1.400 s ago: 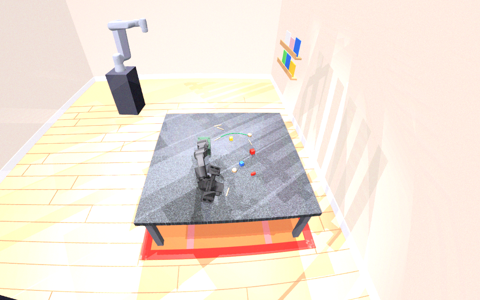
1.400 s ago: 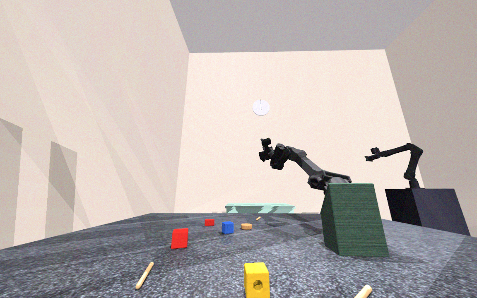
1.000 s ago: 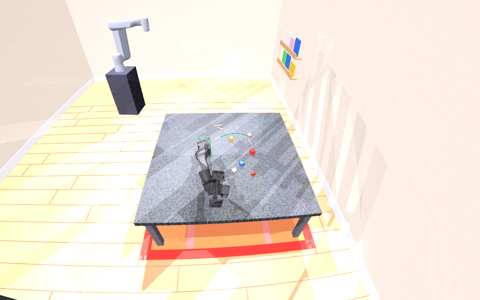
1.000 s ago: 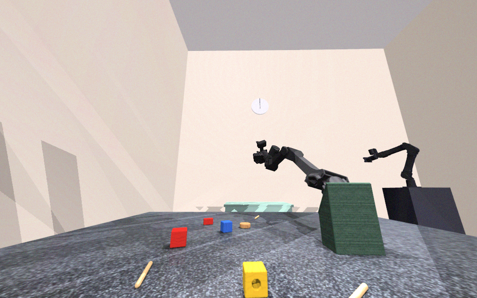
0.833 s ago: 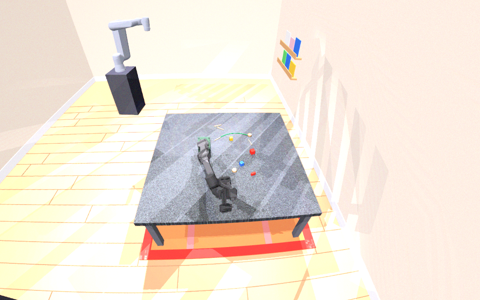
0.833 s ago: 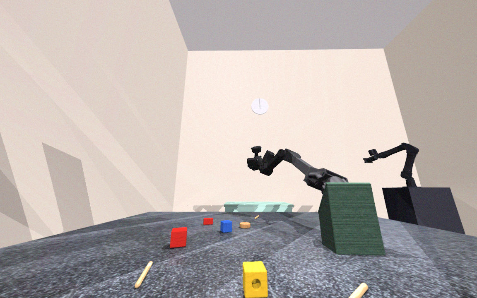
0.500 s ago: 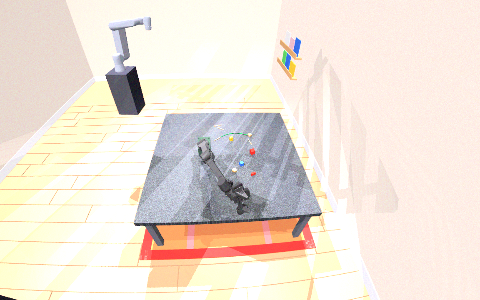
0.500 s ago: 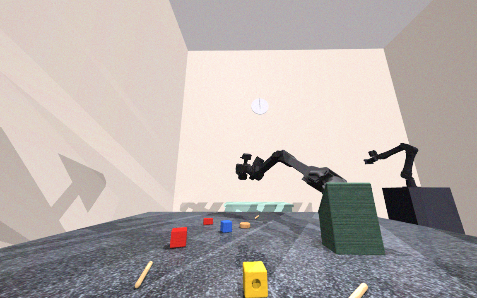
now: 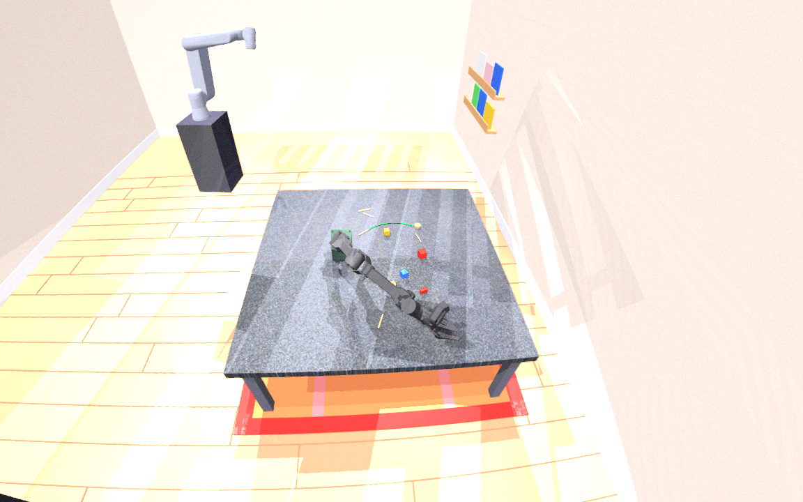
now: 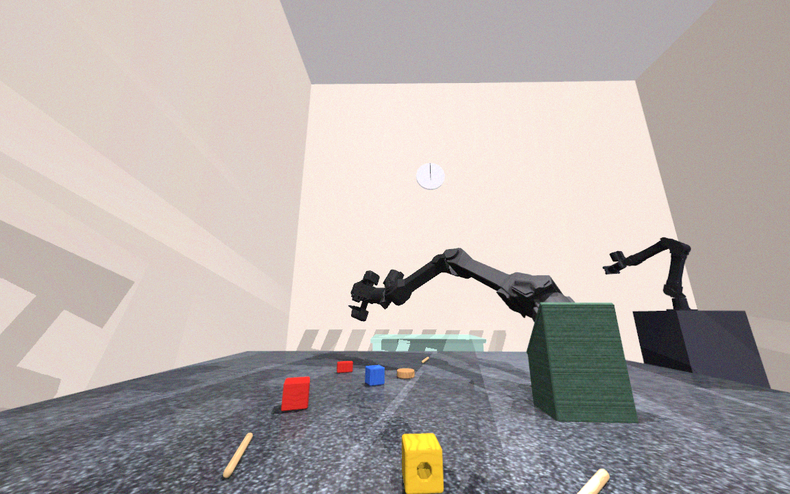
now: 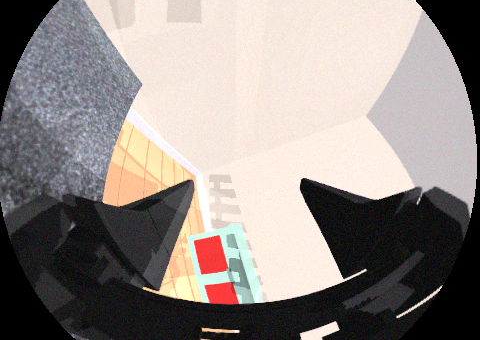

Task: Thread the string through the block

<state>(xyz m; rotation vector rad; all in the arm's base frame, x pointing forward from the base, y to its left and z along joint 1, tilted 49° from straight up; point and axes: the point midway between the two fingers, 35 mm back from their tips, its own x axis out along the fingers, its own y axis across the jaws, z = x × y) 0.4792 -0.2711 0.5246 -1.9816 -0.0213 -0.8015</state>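
Right now the yellow wooden block is 29 cm behind my gripper tip, 79 cm to the left of it and 20 cm below it. From my gripper tip the other things lie so: red cube: 9 cm behind, 63 cm to the left, 19 cm below; round wooden button: 11 cm behind, 88 cm to the left, 20 cm below; blue cube: 19 cm behind, 48 cm to the left, 20 cm below.
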